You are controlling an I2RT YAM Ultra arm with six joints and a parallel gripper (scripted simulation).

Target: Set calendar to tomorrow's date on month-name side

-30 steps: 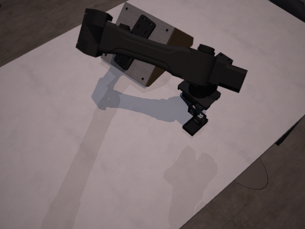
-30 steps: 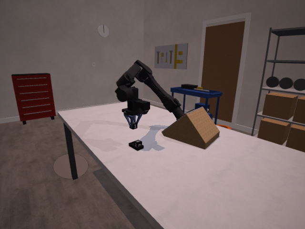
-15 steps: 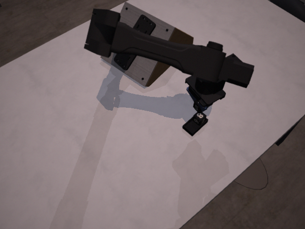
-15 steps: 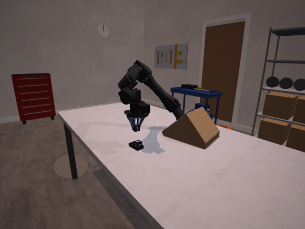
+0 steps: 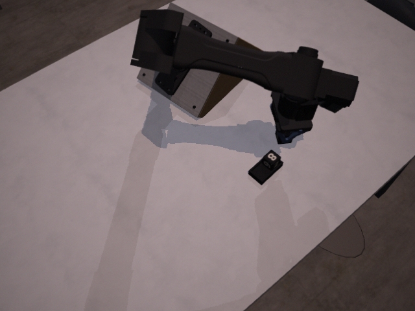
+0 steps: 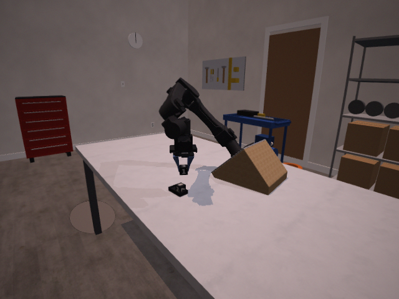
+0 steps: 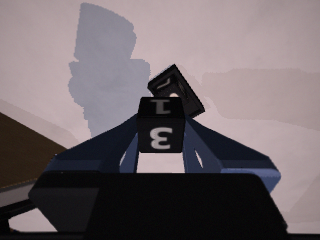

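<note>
The black tray is 110 mm below my hand and 40 mm to the right of it. Also, from my hand: black cube: right at my hand.
</note>
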